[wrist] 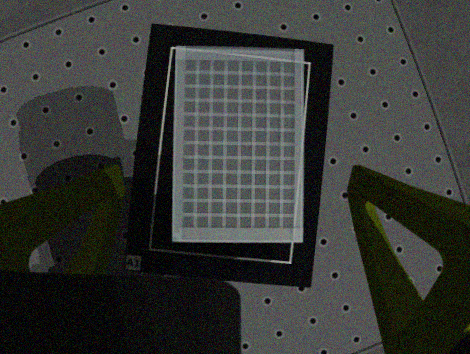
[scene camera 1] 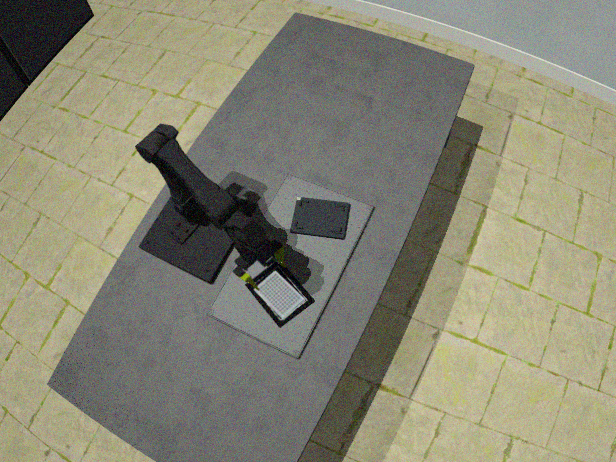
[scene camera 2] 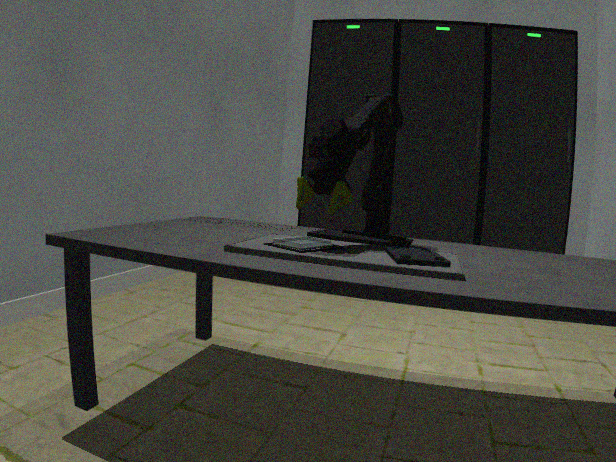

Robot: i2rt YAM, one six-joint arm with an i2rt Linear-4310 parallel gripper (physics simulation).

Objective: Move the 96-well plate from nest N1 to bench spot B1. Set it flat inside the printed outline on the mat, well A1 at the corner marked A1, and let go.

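Places are measured from the arm's base along level axes (x left, y back, z up), in millimetres.
Pixels of known places: gripper, between the fingertips: (wrist: pixel 235 177) (scene camera 1: pixel 271 278) (scene camera 2: pixel 312 211); arm's base, origin of its link: (scene camera 1: pixel 195 217) (scene camera 2: pixel 373 236).
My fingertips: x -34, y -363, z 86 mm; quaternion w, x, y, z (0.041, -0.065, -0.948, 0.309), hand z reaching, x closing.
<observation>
For each thing: its top centre in the pictures, then the offset to it from my fingertips. "spot": a spot on its surface instead. Level surfaces: height alone.
- white 96-well plate, centre of its top: (wrist: pixel 239 143) (scene camera 2: pixel 303 239) (scene camera 1: pixel 278 293) dx -8, dy -21, dz -69 mm
- black mat, height of its surface: dz -83 mm
- printed outline, a spot on its surface: (wrist: pixel 159 150) spot: dx +45, dy -26, dz -83 mm
- A1 label, a spot on its surface: (wrist: pixel 133 262) spot: dx +73, dy +46, dz -83 mm
- dark nest N1, centre of its top: (scene camera 2: pixel 416 251) (scene camera 1: pixel 320 215) dx +258, dy +33, dz -67 mm
- grey table, height of its surface: dz -98 mm
The white 96-well plate (scene camera 1: pixel 281 294) (scene camera 2: pixel 302 243) (wrist: pixel 238 145) lies on the black mat (wrist: pixel 321 125) of spot B1. In the wrist view it is turned slightly against the printed outline (wrist: pixel 159 150); its lower right corner shows beyond the line and its top left corner meets it. The A1 label (wrist: pixel 133 262) is at the mat's lower left there; which plate corner is well A1 is too small to tell. My gripper (scene camera 1: pixel 269 272) (scene camera 2: pixel 317 208) (wrist: pixel 235 177) is open and empty, above the plate, with a finger out to either side. The dark nest N1 (scene camera 1: pixel 320 218) (scene camera 2: pixel 420 256) holds no plate.
A light perforated board (scene camera 1: pixel 240 310) (scene camera 2: pixel 250 247) (wrist: pixel 370 100) carries the mat and nest on the grey table (scene camera 1: pixel 350 100) (scene camera 2: pixel 165 237). The arm's dark base plate (scene camera 1: pixel 210 260) lies beside the board. Dark cabinets (scene camera 2: pixel 440 125) stand behind the table.
</observation>
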